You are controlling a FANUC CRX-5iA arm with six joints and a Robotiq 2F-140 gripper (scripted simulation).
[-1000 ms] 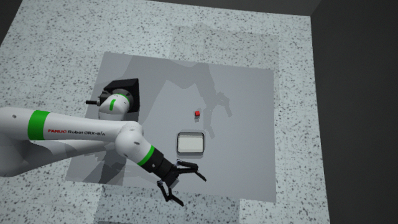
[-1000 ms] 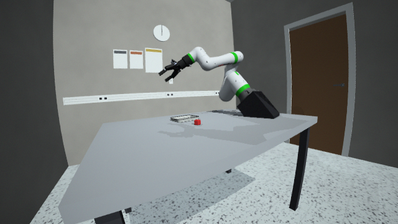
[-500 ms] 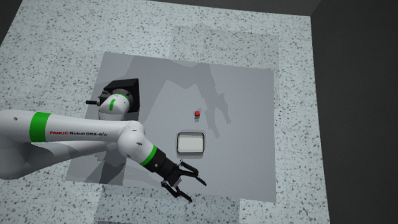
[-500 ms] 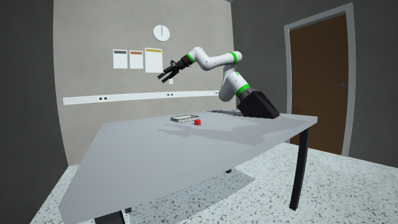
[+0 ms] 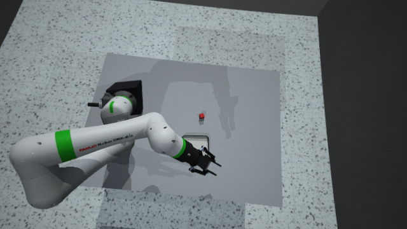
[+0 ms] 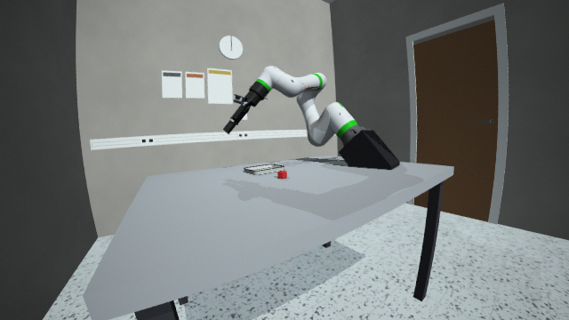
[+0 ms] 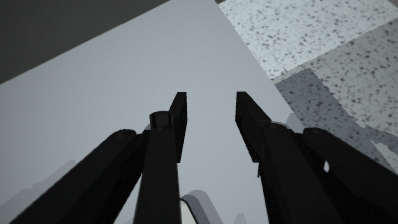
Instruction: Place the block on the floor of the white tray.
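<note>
Right now my hand is 6 cm past the red block, 35 cm to the right of it and 21 cm above it. Also, from my hand: white tray 10 cm behind, 16 cm to the left, 21 cm below.
</note>
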